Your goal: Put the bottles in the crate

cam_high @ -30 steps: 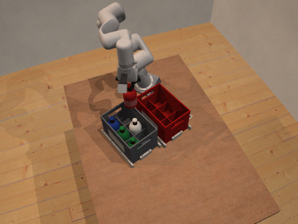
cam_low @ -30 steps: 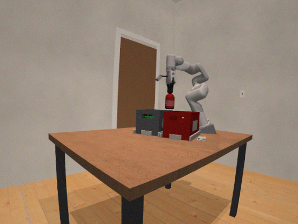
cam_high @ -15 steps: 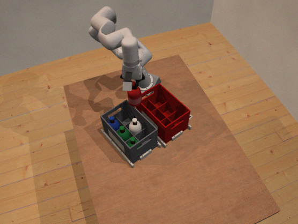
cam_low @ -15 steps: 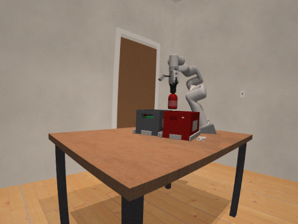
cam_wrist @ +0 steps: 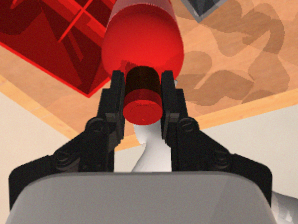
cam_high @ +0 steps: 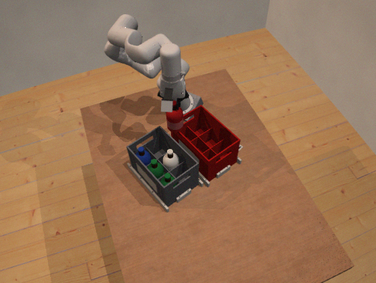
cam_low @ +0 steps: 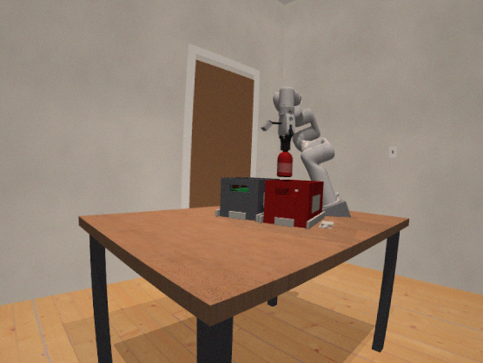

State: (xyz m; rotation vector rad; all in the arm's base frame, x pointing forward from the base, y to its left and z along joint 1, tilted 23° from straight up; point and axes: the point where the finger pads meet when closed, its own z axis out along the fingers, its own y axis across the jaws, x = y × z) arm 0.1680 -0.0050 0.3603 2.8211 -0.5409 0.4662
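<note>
Now: the red bottle 7 cm below my hand. From my hand the other things lie so: white bottle 25 cm below, 10 cm ahead, 6 cm to the right; red crate 25 cm below, 12 cm to the left, 6 cm ahead; grey crate 25 cm below, 12 cm ahead, 10 cm to the right.
</note>
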